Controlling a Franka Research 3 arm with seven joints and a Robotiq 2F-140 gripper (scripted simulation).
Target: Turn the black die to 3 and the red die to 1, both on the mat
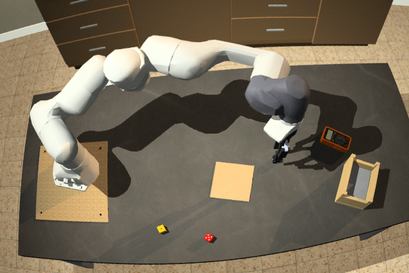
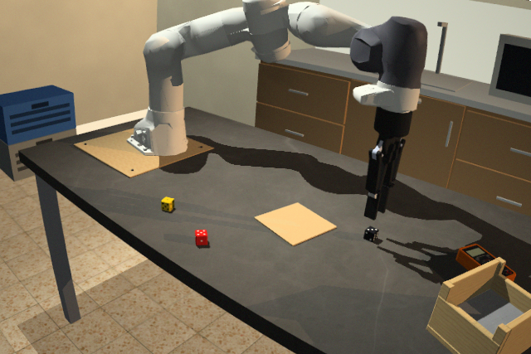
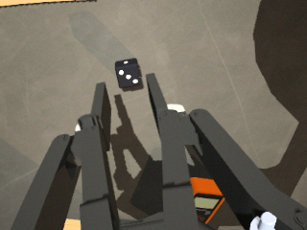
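My gripper is now 9 cm above the black die. The rest, counted from my hand: wooden box 31 cm ahead, 17 cm to the right, 5 cm below; tan mat 17 cm behind, 6 cm to the right, 10 cm below; orange multimeter 27 cm ahead, 4 cm to the left, 8 cm below.
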